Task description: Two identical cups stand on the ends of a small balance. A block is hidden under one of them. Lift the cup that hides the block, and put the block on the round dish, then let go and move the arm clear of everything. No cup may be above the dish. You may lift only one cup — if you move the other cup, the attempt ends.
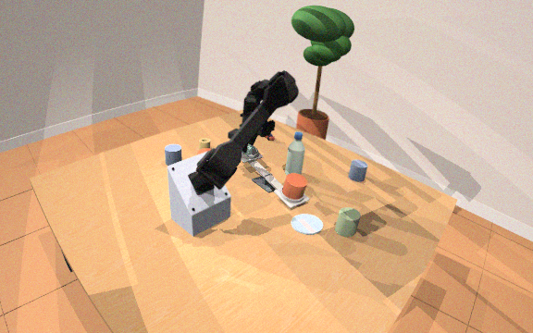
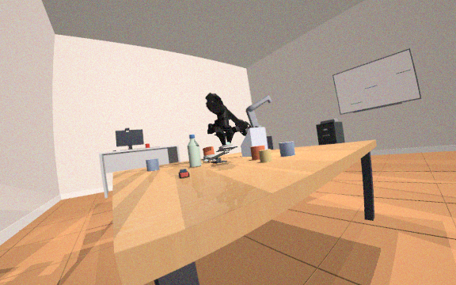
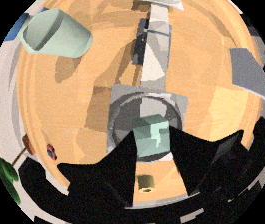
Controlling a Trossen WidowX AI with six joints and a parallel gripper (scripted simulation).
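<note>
The red cup lies 40 mm behind my gripper tip, 270 mm to the right of it and 20 mm below it. From my gripper tip the other things lie so: pale green bottle (120 mm ahead, 130 mm to the right, 30 mm above); then pale green block (10 mm above); then small balance (10 mm behind, 120 mm to the right, 60 mm below).
</note>
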